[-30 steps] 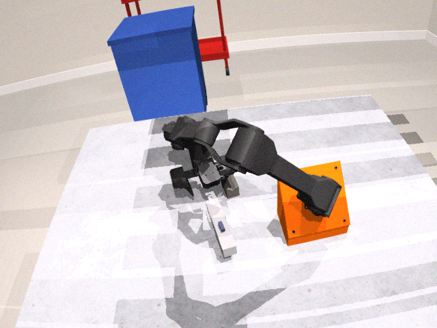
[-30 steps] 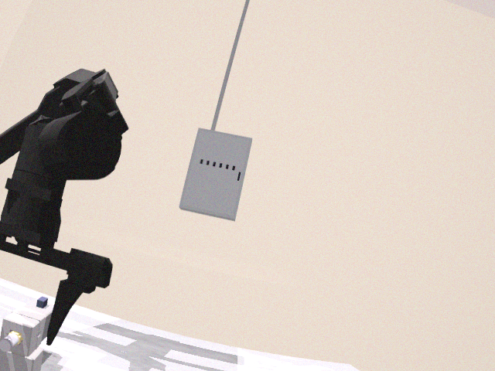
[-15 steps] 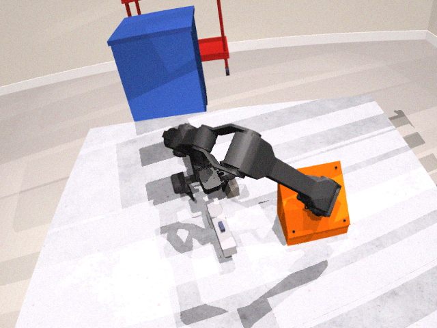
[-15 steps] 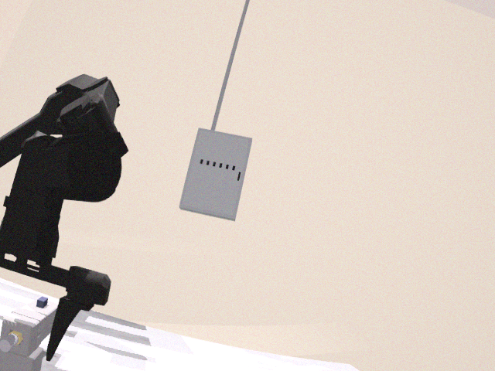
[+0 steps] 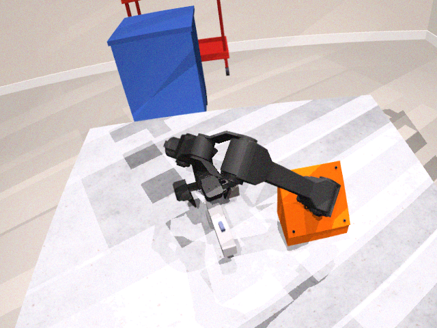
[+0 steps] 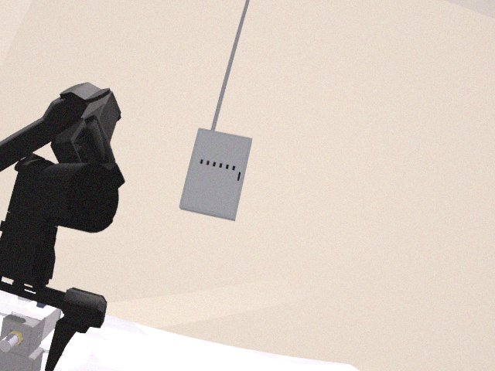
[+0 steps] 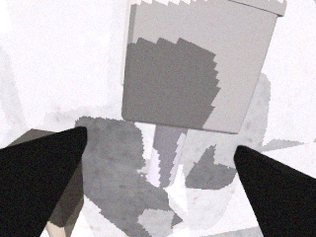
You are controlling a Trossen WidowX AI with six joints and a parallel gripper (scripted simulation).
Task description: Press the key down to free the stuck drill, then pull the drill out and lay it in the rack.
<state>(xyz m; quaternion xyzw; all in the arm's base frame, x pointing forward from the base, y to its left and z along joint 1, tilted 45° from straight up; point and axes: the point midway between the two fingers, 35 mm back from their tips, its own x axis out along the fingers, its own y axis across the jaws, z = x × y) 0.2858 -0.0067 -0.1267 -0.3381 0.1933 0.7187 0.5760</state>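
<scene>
My gripper tip is 2 cm past the yellow drill, 6 cm to the right of it and 3 cm below it. Also, from my gripper tip: small blue key (4 cm behind, 14 cm to the left, 3 cm above); then housing block (3 cm behind, 11 cm to the left, 2 cm above).
</scene>
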